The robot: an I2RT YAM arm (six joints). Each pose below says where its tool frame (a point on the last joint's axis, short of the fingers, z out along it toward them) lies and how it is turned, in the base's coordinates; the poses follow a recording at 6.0 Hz.
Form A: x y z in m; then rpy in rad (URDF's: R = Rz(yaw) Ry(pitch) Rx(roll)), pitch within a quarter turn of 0, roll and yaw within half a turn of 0.
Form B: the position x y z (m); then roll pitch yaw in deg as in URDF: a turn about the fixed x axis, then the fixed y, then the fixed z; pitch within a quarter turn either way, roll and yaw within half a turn. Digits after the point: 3 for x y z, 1 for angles.
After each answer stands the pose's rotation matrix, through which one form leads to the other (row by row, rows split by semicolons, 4 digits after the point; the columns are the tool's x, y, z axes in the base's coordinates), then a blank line. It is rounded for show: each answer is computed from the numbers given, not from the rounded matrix.
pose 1, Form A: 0.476 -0.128 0.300 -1.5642 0.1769 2.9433
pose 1, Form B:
0.476 -0.128 0.300 -89.6 10.1 168.6
-0.9651 0.1712 -0.1981; 0.1939 -0.0411 -0.9802; -0.1760 -0.9844 0.0065

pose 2, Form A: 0.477 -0.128 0.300 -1.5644 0.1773 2.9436
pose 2, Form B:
0.477 -0.128 0.300 -89.6 10.2 168.7
-0.9651 0.1717 -0.1978; 0.1936 -0.0410 -0.9802; -0.1764 -0.9843 0.0063

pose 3, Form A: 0.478 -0.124 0.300 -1.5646 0.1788 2.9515
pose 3, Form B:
0.478 -0.124 0.300 -89.6 10.2 169.1
-0.9663 0.1735 -0.1900; 0.1859 -0.0397 -0.9818; -0.1778 -0.9840 0.0061

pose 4, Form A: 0.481 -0.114 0.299 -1.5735 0.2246 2.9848
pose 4, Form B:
0.481 -0.114 0.299 -90.2 12.9 171.0
-0.9629 0.2204 -0.1556; 0.1522 -0.0321 -0.9878; -0.2227 -0.9749 -0.0026

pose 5, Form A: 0.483 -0.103 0.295 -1.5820 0.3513 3.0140
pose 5, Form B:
0.483 -0.103 0.295 -90.6 20.1 172.7
-0.9313 0.3427 -0.1234; 0.1195 -0.0327 -0.9923; -0.3441 -0.9389 -0.0105

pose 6, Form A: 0.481 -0.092 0.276 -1.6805 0.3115 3.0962
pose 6, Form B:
0.481 -0.092 0.276 -96.3 17.8 177.4
-0.9509 0.3093 -0.0116; 0.0432 0.0955 -0.9945; -0.3065 -0.9462 -0.1042

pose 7, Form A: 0.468 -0.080 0.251 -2.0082 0.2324 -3.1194
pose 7, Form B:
0.468 -0.080 0.251 -115.1 13.3 -178.7
-0.9729 0.1992 0.1176; -0.0216 0.4281 -0.9035; -0.2303 -0.8815 -0.4122

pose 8, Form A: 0.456 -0.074 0.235 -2.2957 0.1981 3.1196
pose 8, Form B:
0.456 -0.074 0.235 -131.5 11.4 178.7
-0.9802 0.1619 0.1140; 0.0216 0.6597 -0.7513; -0.1968 -0.7339 -0.6501

